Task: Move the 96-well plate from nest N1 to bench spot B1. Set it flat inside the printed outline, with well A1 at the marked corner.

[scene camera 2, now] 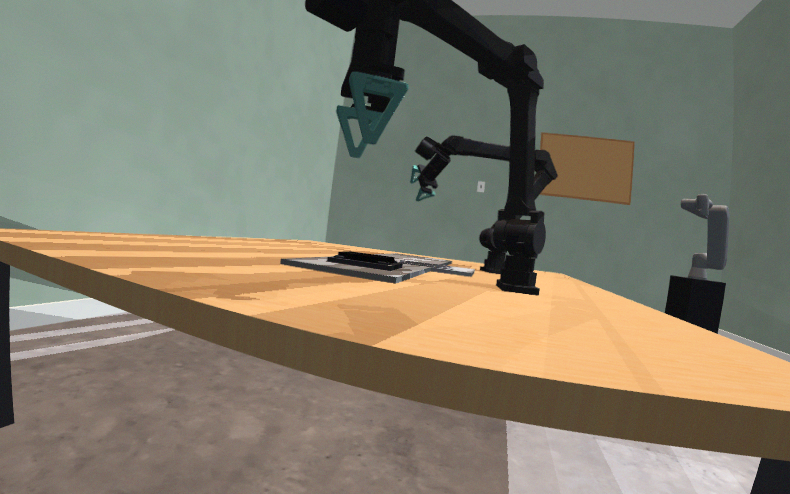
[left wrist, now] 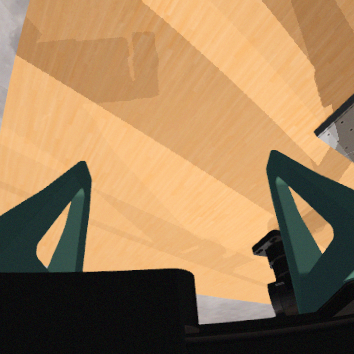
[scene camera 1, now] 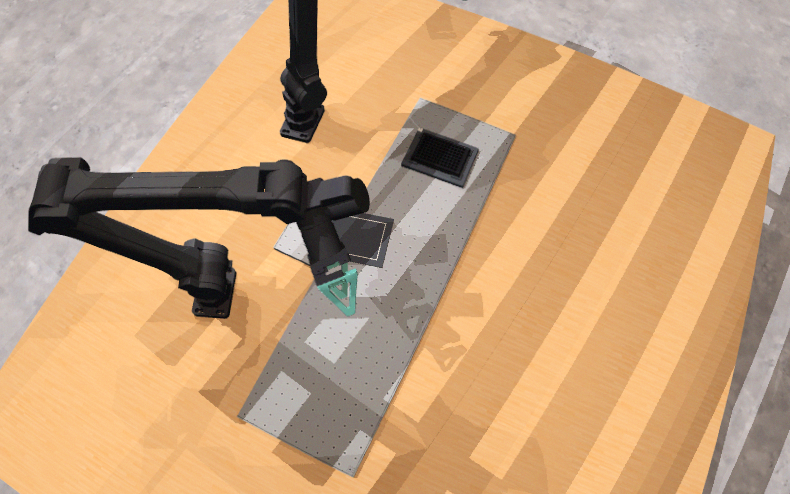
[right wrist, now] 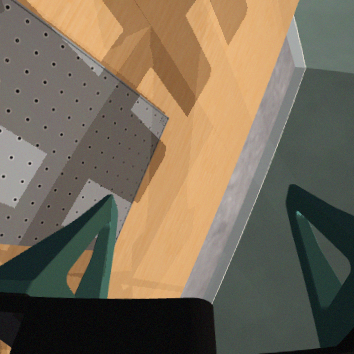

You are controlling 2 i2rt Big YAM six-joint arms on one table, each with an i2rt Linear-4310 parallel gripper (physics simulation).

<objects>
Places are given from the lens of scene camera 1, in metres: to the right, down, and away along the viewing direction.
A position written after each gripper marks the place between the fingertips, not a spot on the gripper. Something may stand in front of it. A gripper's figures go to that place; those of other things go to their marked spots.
right gripper [scene camera 1: 347, 306]: -0.08, 0.10, 0.99
black well plate [scene camera 1: 431, 151]: 0.09, -0.24, 1.42
</objects>
